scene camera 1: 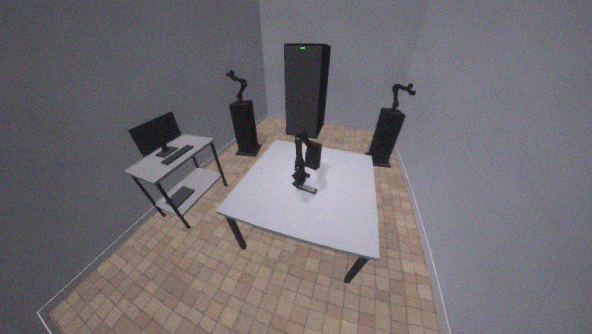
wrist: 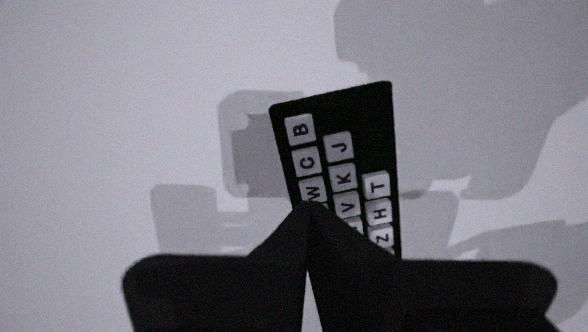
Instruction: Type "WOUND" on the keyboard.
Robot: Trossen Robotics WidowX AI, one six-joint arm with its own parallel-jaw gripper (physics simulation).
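Pixels of known places: gripper, between the fingertips: (scene camera 1: pixel 301 186) (wrist: pixel 308 209); arm's base, origin of its link: (scene camera 1: pixel 315 148).
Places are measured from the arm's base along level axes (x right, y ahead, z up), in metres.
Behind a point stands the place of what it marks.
A small black keyboard (scene camera 1: pixel 310 190) @[x 0.012, y 0.378, z -0.219 m] (wrist: pixel 372 105) @[x 0.121, y 0.300, z -0.222 m] with white letter keys lies on the white table. In the wrist view its keys B (wrist: pixel 300 129) @[x 0.131, y 0.337, z -0.217 m], C (wrist: pixel 307 162) @[x 0.113, y 0.343, z -0.217 m] and W (wrist: pixel 313 189) @[x 0.098, y 0.348, z -0.217 m] form the left row, J (wrist: pixel 340 147) @[x 0.112, y 0.324, z -0.217 m], K (wrist: pixel 344 178) @[x 0.095, y 0.330, z -0.217 m] and V (wrist: pixel 347 205) @[x 0.079, y 0.336, z -0.217 m] stand in the middle row, and T (wrist: pixel 377 185) @[x 0.081, y 0.316, z -0.217 m], H (wrist: pixel 380 212) @[x 0.064, y 0.322, z -0.217 m] and Z (wrist: pixel 382 237) @[x 0.047, y 0.328, z -0.217 m] in the right row. My gripper (wrist: pixel 308 209) @[x 0.098, y 0.353, z -0.200 m] is shut and empty. Its tips show at the lower edge of W. The fingers hide the nearer part of the keyboard, so its O, U, N and D keys cannot be seen.
The white table (scene camera 1: pixel 340 215) @[x -0.251, y 0.611, z -0.234 m] carries my arm (scene camera 1: pixel 299 155) @[x 0.125, y 0.343, z 0.130 m] and a dark upright box (scene camera 1: pixel 313 155) @[x 0.017, y 0.039, z -0.059 m]. A desk (scene camera 1: pixel 192 142) with a monitor (scene camera 1: pixel 155 132) and another keyboard (scene camera 1: pixel 177 154) stands at the left. Two arms on black pedestals (scene camera 1: pixel 245 127) (scene camera 1: pixel 386 135) and a tall black cabinet (scene camera 1: pixel 305 90) stand behind.
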